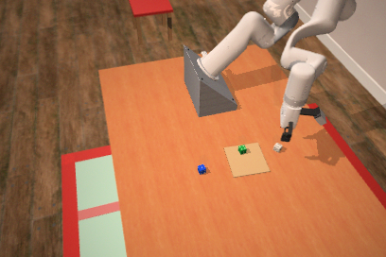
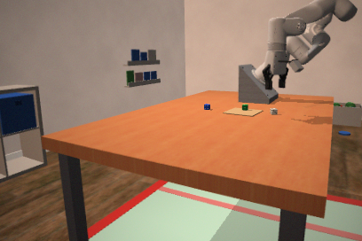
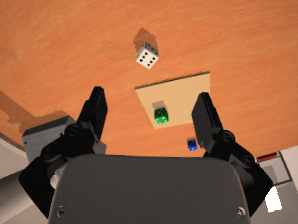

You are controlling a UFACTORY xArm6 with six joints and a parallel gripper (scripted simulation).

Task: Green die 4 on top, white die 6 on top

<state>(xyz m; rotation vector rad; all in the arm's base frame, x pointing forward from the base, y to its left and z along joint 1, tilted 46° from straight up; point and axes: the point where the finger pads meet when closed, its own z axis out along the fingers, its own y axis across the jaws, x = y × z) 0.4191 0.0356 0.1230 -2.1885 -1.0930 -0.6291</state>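
Right now my hand is 10 mm past the white die and 110 mm above it. From my hand the other things lie so: tan mat: 10 mm behind, 140 mm to the right, 120 mm below; then green die: 50 mm behind, 140 mm to the right, 110 mm below; then blue die: 30 mm behind, 320 mm to the right, 110 mm below.
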